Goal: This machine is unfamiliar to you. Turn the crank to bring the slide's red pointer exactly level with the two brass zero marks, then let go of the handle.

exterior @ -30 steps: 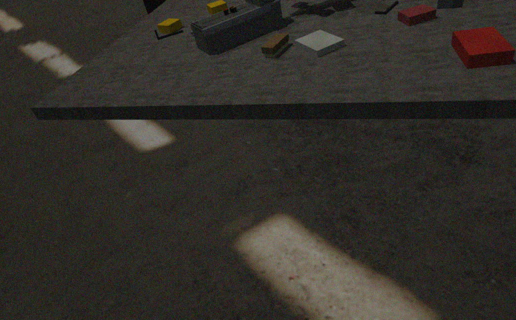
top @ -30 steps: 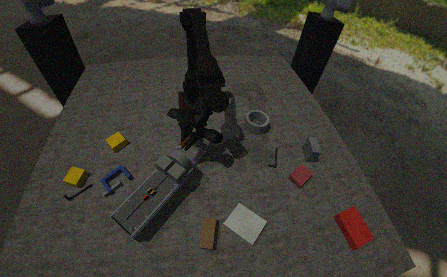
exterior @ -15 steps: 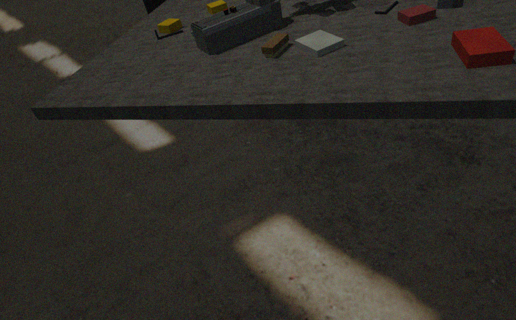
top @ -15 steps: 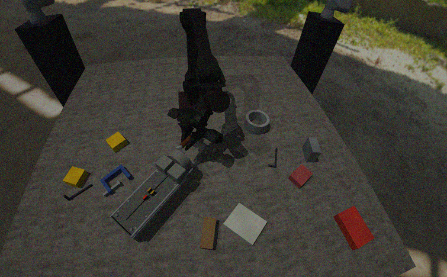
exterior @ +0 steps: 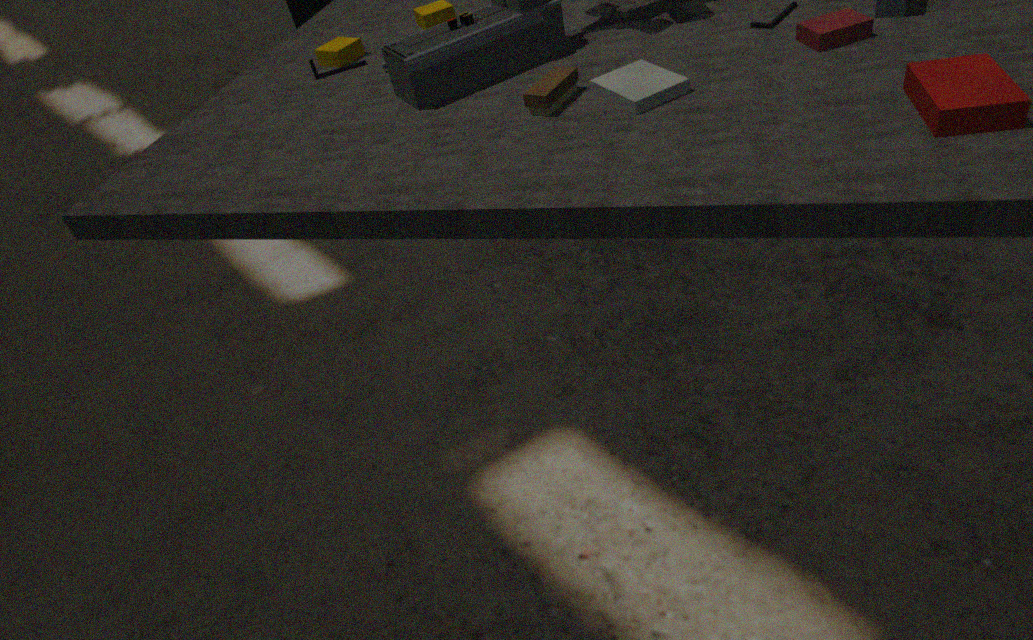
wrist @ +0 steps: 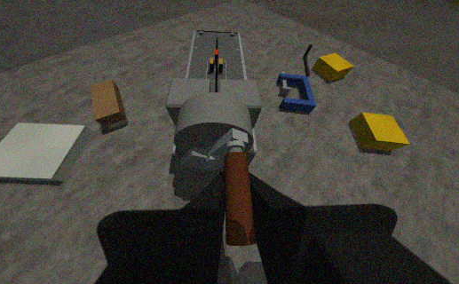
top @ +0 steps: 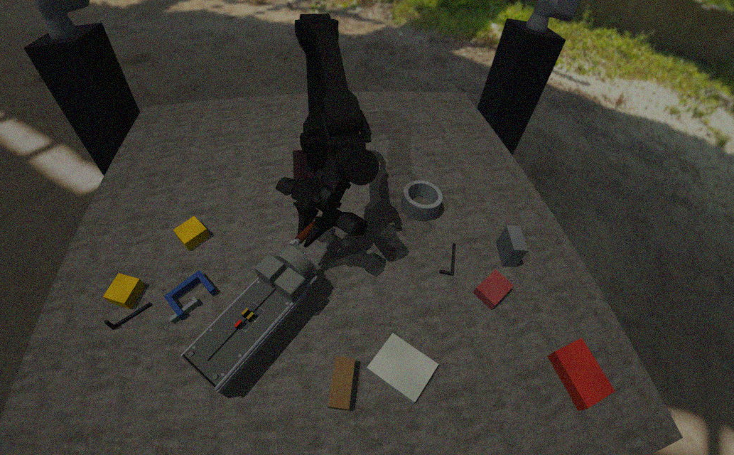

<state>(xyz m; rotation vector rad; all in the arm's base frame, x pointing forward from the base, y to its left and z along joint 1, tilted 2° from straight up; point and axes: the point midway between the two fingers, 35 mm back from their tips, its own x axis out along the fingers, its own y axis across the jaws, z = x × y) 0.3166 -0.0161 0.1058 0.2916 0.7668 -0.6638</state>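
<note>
Now: gripper tip 2 cm below the brown crank handle, 1 cm to the right of it and 1 cm past it. From my gripper tip the other things lie so: white plate (23 cm ahead, 17 cm to the left, 8 cm below); then red pointer (16 cm ahead, 11 cm to the right, 1 cm below); then brown block (25 cm ahead, 8 cm below, 6 cm to the left).
</note>
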